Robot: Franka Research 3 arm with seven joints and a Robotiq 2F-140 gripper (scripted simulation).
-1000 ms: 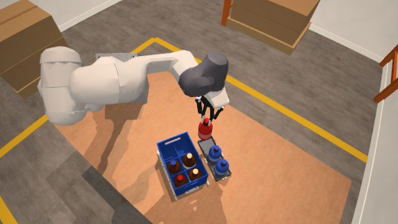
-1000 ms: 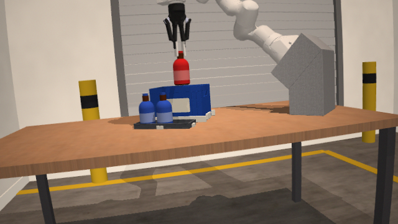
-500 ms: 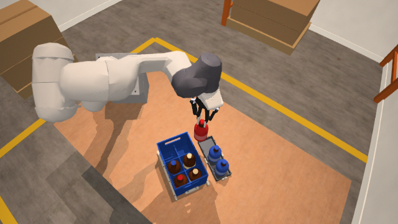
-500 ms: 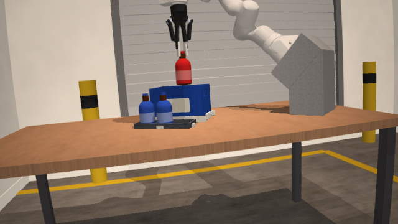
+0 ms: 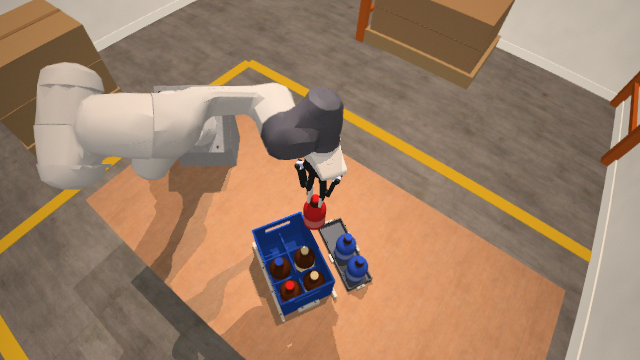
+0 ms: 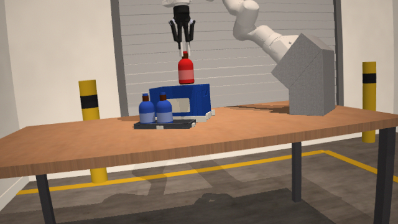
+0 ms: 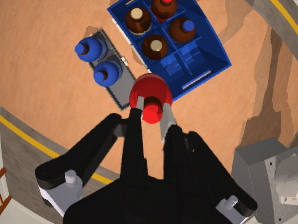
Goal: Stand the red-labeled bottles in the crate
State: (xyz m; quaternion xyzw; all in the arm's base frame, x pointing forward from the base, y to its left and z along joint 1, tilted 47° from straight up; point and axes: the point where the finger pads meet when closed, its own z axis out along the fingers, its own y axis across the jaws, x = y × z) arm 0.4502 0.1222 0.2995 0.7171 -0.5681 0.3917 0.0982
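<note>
My gripper is now 90 mm above the red-labeled bottle. From my hand the other things lie so: tray: 130 mm ahead, 10 mm to the left, 340 mm below; then blue crate: 10 mm behind, 140 mm to the right, 270 mm below.
</note>
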